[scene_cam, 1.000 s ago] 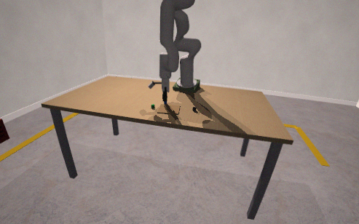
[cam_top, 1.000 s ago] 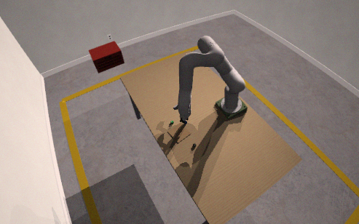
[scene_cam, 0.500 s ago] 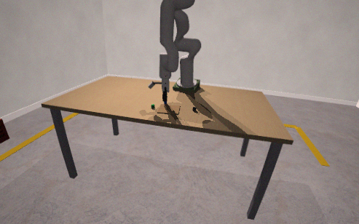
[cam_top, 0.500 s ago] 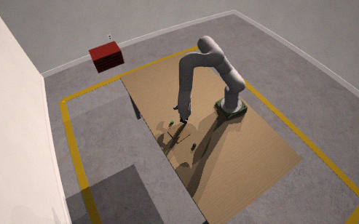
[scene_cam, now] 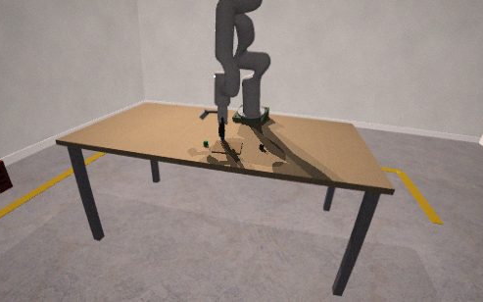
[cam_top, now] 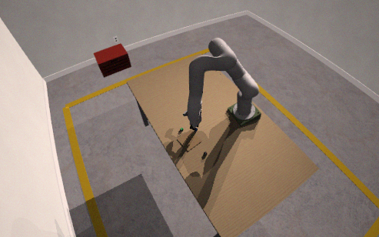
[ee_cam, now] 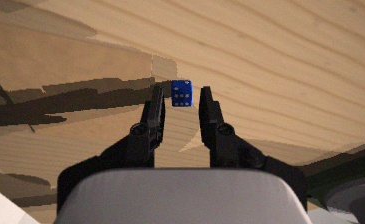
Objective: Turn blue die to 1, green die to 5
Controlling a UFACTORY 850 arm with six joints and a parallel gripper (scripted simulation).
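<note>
My gripper is now 4 cm above the blue die and 1 cm to the right of it. The rest, counted from my hand: mat (9 cm ahead, 7 cm to the left, 4 cm below); black die (23 cm to the left, 4 cm below, 3 cm ahead); green die (10 cm ahead, 5 cm to the right, 4 cm below).
</note>
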